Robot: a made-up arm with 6 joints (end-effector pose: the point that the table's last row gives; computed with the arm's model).
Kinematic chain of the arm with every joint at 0, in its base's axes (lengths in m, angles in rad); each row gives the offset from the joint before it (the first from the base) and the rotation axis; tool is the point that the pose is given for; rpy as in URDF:
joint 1: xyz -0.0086 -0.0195 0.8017 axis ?
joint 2: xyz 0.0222 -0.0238 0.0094 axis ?
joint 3: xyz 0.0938 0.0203 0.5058 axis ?
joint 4: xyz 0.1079 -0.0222 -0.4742 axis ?
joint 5: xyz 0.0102 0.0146 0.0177 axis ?
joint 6: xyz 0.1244 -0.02 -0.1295 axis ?
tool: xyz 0.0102 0.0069 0.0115 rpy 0 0 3.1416
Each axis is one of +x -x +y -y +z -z.
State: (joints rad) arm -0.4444 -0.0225 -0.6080 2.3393 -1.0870 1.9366
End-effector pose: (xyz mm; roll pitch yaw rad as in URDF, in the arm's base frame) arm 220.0 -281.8 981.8 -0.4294 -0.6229 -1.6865
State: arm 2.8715 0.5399 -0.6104 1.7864 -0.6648 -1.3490
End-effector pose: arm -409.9 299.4 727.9 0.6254 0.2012 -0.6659
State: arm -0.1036 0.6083 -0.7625 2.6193 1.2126 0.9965
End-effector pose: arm 619.9 -75.3 577.8 1.2919 -0.6341 -1.0067
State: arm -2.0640 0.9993 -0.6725 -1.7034 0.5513 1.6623
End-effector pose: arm -170.4 -395.2 376.3 0.5312 -0.2784 1.1343
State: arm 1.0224 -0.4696 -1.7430 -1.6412 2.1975 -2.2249
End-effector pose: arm 240.4 49.2 1687.3 -0.2413 -1.2508 -0.8524
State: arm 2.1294 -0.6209 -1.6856 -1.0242 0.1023 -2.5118
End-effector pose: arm -130.1 51.6 1795.3 -2.7688 -0.8304 -1.6118
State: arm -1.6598 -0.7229 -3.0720 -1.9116 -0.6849 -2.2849
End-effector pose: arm 179.0 539.6 1599.1 2.9888 0.7193 0.1514
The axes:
joint 1: +z
joint 2: +y
joint 3: +y
joint 4: -z
joint 5: +y
joint 6: -z

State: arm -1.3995 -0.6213 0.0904 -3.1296 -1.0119 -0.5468
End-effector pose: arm -46.1 24.8 888.1 0.2704 0.4029 -0.8060
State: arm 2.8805 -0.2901 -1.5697 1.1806 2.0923 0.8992
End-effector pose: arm -474.7 -17.9 1506.6 -0.9210 -0.7118 -0.2757
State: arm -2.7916 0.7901 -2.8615 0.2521 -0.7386 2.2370
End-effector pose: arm -713.1 -183.0 1566.0 -3.0292 -0.3689 -0.4171
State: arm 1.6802 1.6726 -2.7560 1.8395 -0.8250 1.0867
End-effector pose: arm 93.9 921.5 503.1 -0.8519 -0.7314 1.7737
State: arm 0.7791 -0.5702 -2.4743 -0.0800 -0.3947 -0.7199
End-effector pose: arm -289.9 -304.8 1828.6 -2.9477 -0.2278 -0.0415
